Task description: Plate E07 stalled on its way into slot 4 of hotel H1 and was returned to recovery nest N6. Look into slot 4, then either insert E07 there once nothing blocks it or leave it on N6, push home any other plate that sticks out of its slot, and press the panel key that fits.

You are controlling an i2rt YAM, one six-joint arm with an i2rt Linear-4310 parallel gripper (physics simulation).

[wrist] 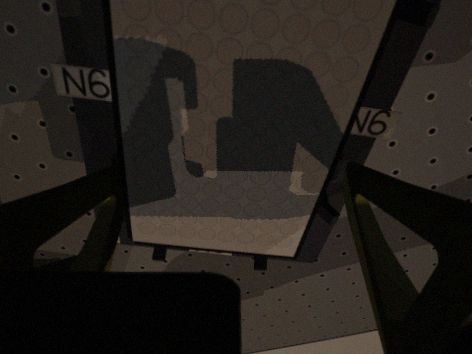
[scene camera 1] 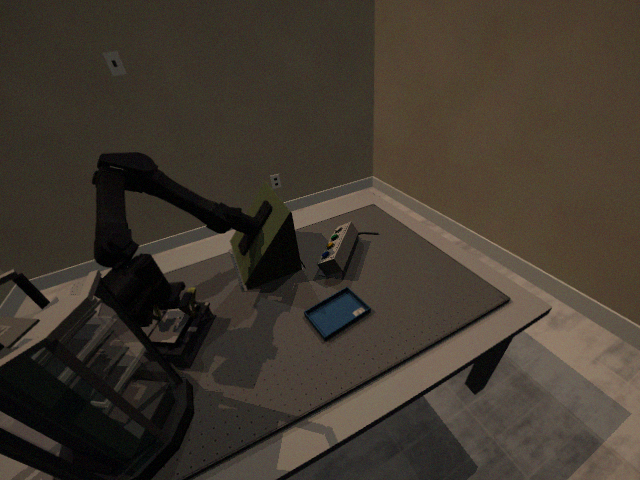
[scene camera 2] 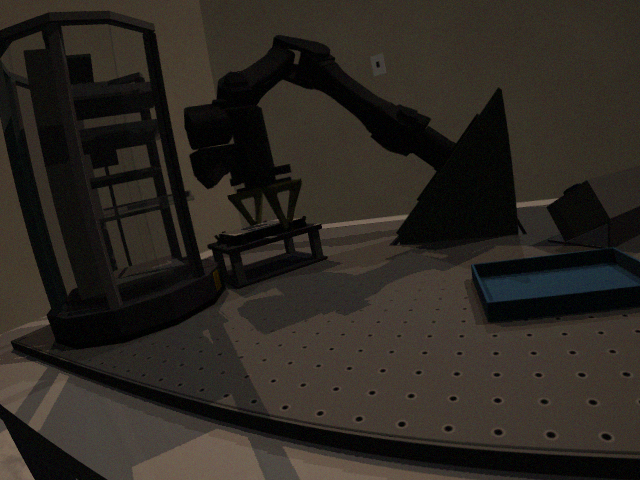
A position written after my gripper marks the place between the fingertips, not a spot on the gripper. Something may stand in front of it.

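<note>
My gripper (scene camera 2: 271, 228) is in sight, and I find it again in the wrist view (wrist: 235, 175) and in scene camera 1 (scene camera 1: 177, 317). I also see a slotted rack (scene camera 2: 97, 175). Then there is a blue tray (scene camera 2: 594, 280), which scene camera 1 (scene camera 1: 329, 317) shows me too.
</note>
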